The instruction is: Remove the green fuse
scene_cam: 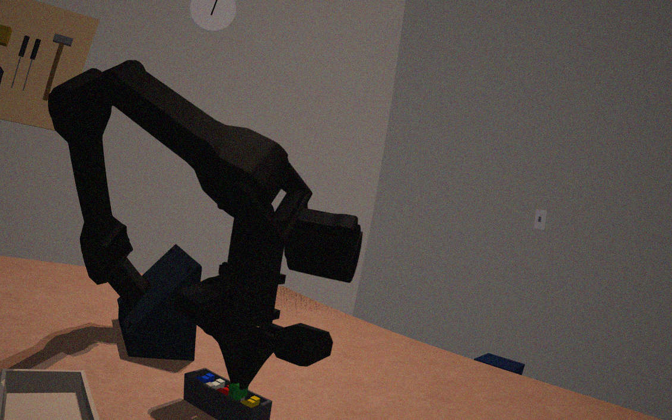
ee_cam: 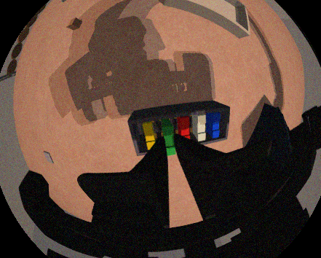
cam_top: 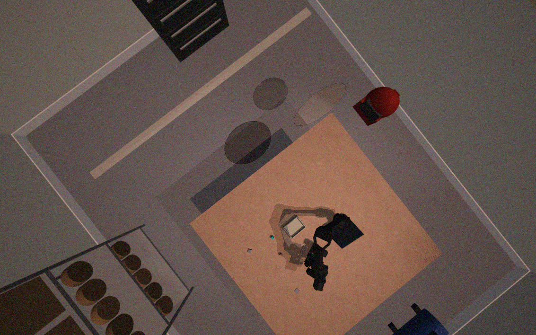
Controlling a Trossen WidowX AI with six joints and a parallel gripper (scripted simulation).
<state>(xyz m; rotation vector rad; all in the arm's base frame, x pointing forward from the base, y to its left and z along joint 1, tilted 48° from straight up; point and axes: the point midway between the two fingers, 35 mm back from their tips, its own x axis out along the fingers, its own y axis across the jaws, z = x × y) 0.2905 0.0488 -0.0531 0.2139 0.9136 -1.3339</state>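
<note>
Now: the yellow fuse 2 cm ahead of my gripper tip, 1 cm to the left of it and 3 cm below it. Also, from my gripper tip: green fuse 1 cm below; tray 23 cm to the right, 5 cm below; red fuse 2 cm behind, 1 cm to the right, 3 cm below.
</note>
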